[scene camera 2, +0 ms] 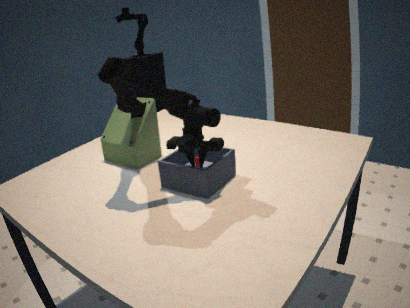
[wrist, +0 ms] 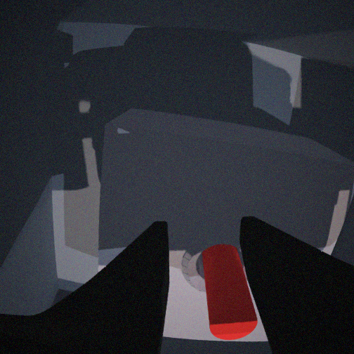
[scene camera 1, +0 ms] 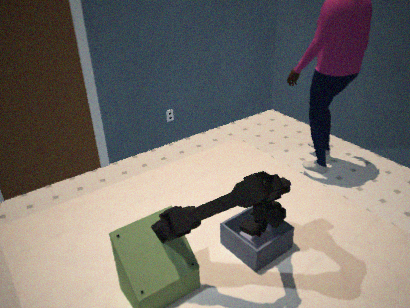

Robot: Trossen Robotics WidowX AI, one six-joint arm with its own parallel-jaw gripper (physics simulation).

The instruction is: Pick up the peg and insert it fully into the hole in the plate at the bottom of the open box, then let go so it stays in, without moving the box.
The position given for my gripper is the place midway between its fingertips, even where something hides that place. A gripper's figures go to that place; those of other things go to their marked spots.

Labels:
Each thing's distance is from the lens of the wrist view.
my gripper (wrist: 204, 231): 0.10 m
red peg (wrist: 231, 313): 0.08 m
pale plate (wrist: 201, 176): 0.09 m

